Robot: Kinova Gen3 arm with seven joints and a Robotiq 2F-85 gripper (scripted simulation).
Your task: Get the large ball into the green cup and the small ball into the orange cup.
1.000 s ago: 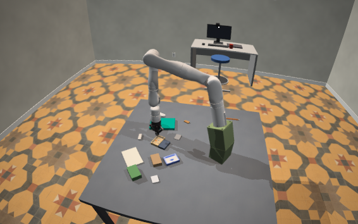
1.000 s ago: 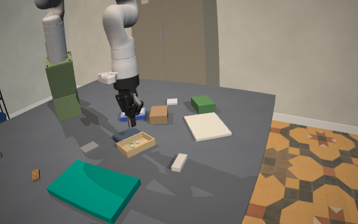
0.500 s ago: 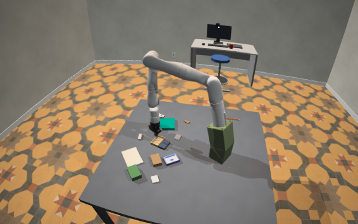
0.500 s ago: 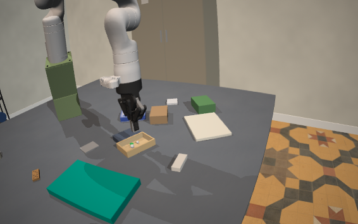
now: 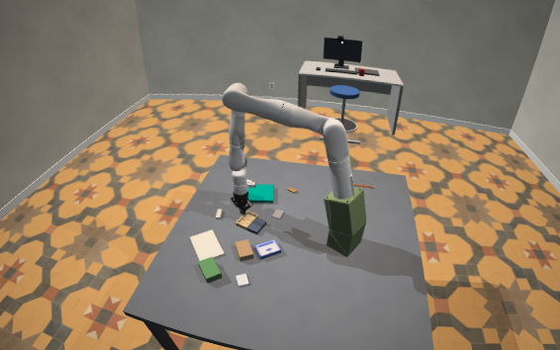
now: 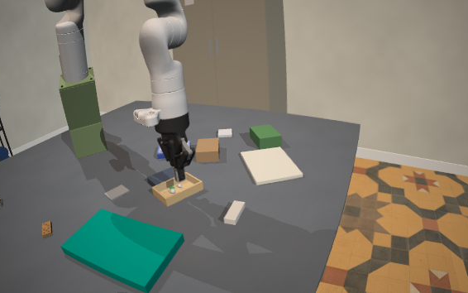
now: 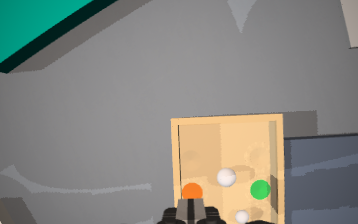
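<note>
My gripper is now 6 cm above the covered wooden puzzle, 2 cm past it and 1 cm to the right of it. The rest, counted from my hand: small white block 14 cm ahead, 6 cm below, 3 cm to the right; dark blue block 8 cm behind, 5 cm to the left, 5 cm below; grey tile 18 cm behind, 6 cm below, 5 cm to the right.
</note>
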